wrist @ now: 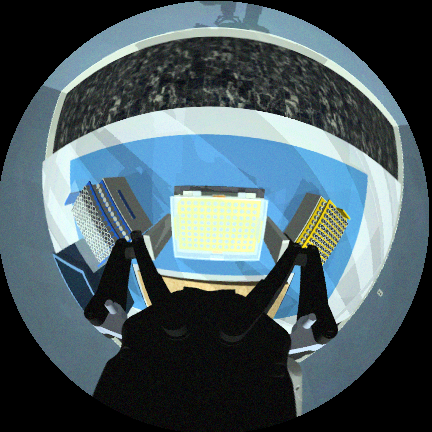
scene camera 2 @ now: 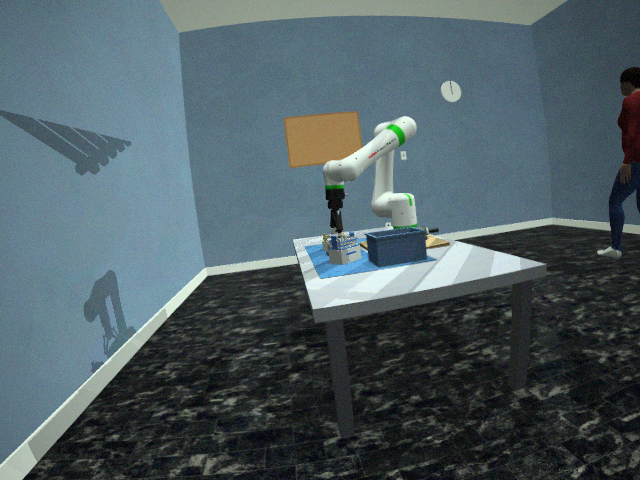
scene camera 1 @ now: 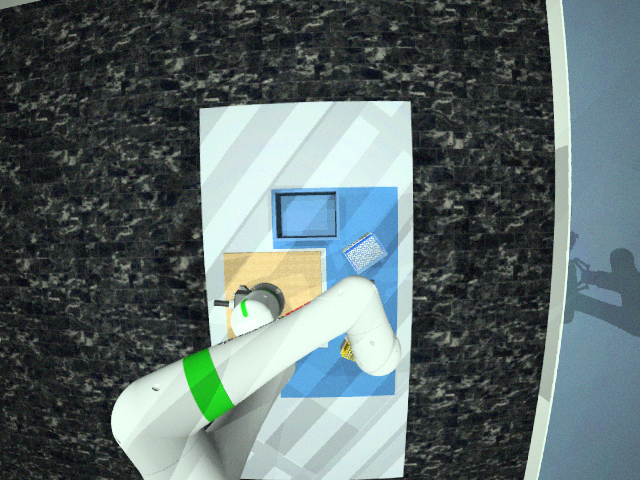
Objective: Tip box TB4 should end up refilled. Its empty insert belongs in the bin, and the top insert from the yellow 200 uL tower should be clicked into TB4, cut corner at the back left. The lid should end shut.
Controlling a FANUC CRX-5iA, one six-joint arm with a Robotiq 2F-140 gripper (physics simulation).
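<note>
The box in the middle of the wrist view (wrist: 219, 226), apparently TB4, has a dark base edge at the back and a clear lid that looks shut over a yellow insert. Whether tips stand in it I cannot tell. The arm hides most of it in scene camera 1. My gripper (wrist: 217, 224) (scene camera 2: 337, 230) is open and empty, pointing down, with one pad to each side of the box; the arm hides it in scene camera 1. The yellow tower (wrist: 325, 226) (scene camera 1: 347, 350) stands to the right in the wrist view. The blue bin (scene camera 1: 305, 239) (scene camera 2: 397, 249) (wrist: 72, 275) appears empty from above.
A blue-and-white tip tower (wrist: 101, 220) (scene camera 1: 364, 253) (scene camera 2: 344, 252) stands left of the box in the wrist view, near the left finger. Box and towers stand on the blue mat (wrist: 215, 152) (scene camera 1: 369, 206). A wooden board (scene camera 1: 273, 263) (wrist: 225, 286) lies beside the mat under the robot base.
</note>
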